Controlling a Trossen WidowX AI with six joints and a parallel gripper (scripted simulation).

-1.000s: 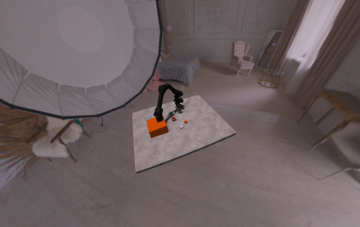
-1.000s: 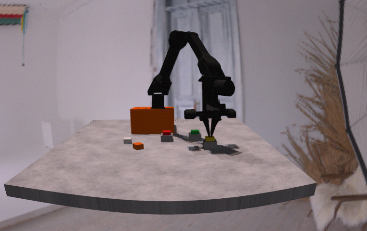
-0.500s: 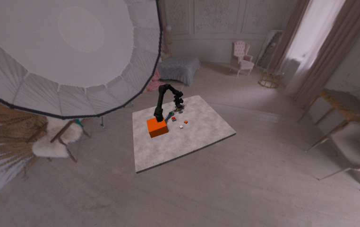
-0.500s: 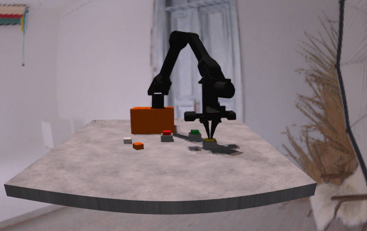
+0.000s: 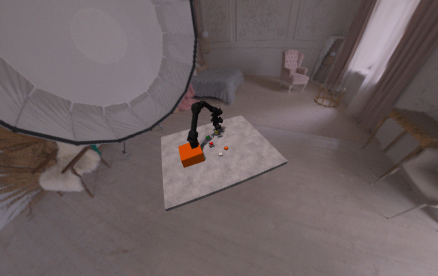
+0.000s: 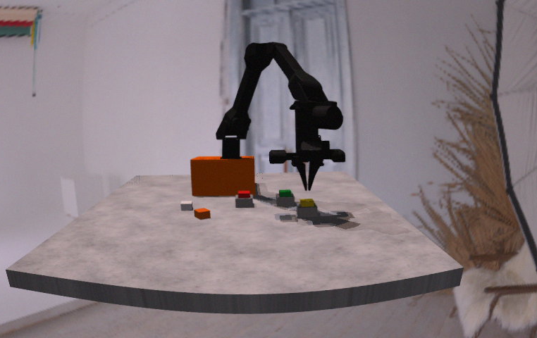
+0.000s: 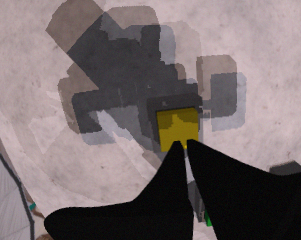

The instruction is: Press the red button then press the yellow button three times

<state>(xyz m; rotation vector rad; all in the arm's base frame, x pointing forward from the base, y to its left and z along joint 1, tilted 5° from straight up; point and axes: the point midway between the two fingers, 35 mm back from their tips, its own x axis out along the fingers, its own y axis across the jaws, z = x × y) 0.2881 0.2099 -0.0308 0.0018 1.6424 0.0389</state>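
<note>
The yellow button is 3 cm below my gripper tip. Also, from my gripper tip: orange block 1 cm ahead, 27 cm to the right, 5 cm below; then green button 12 cm behind, 5 cm to the right, 3 cm below; then red button 12 cm behind, 16 cm to the right, 3 cm below.
</note>
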